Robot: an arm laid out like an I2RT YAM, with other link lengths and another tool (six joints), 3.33 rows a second.
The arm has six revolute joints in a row. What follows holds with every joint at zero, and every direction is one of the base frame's. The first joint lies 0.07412 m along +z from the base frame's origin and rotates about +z. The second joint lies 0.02 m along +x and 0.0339 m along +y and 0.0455 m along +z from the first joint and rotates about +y. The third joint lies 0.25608 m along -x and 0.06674 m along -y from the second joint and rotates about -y. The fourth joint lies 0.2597 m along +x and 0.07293 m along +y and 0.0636 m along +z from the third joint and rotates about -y. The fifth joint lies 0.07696 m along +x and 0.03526 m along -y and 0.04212 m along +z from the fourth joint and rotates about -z. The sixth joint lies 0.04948 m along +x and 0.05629 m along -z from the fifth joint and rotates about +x. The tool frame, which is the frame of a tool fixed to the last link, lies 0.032 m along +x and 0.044 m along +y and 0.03 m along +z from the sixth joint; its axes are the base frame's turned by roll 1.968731, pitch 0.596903 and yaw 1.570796 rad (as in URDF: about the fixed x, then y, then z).
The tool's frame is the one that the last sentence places.
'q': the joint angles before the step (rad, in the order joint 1, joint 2, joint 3, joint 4, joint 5, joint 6). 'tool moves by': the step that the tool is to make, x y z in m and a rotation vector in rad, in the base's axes. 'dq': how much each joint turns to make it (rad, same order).
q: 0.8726, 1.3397, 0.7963, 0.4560, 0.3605, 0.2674
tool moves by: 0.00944, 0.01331, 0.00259, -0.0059, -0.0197, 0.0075
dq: 0.0001, 0.0681, 0.0577, 0.0258, -0.0059, -0.0207
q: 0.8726, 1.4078, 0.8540, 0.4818, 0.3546, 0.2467
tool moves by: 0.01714, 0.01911, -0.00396, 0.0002, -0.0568, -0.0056
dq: -0.0055, 0.1219, 0.0653, 0.1095, 0.0021, -0.0461
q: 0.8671, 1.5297, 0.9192, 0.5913, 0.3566, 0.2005
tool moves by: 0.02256, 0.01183, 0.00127, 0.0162, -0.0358, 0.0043
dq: -0.0293, 0.1028, 0.0838, 0.0605, -0.0336, -0.0172
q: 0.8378, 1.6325, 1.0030, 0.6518, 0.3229, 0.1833
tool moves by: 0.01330, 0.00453, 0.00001, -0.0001, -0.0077, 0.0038
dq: -0.0199, 0.0484, 0.0490, 0.0061, -0.0238, -0.0054
